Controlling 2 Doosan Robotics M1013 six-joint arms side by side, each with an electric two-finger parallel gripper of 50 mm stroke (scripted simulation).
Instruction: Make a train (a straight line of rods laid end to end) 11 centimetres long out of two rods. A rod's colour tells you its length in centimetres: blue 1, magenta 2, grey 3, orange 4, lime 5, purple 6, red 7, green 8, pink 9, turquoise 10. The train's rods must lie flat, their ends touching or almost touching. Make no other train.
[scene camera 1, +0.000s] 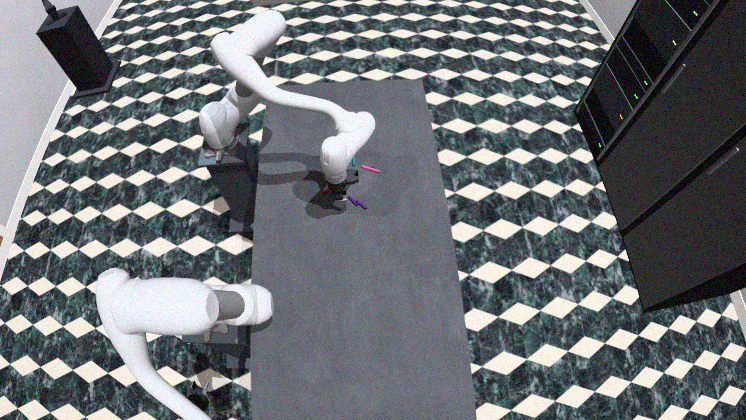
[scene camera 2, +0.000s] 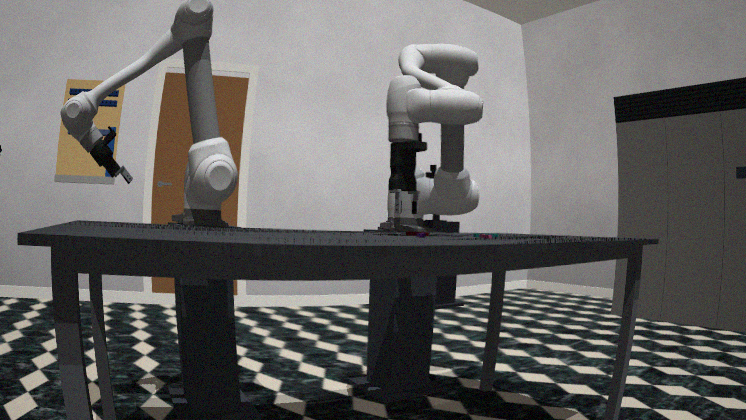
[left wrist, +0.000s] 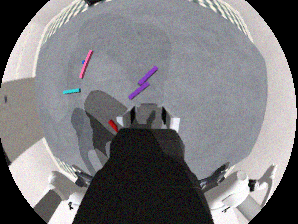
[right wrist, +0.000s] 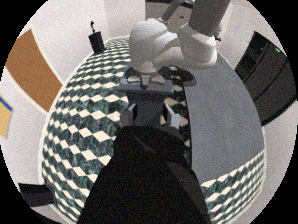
Scene:
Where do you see my left gripper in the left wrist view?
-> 148, 111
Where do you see an arm pedestal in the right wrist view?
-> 149, 105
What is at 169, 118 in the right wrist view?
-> My right gripper.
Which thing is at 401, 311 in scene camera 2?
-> An arm pedestal.

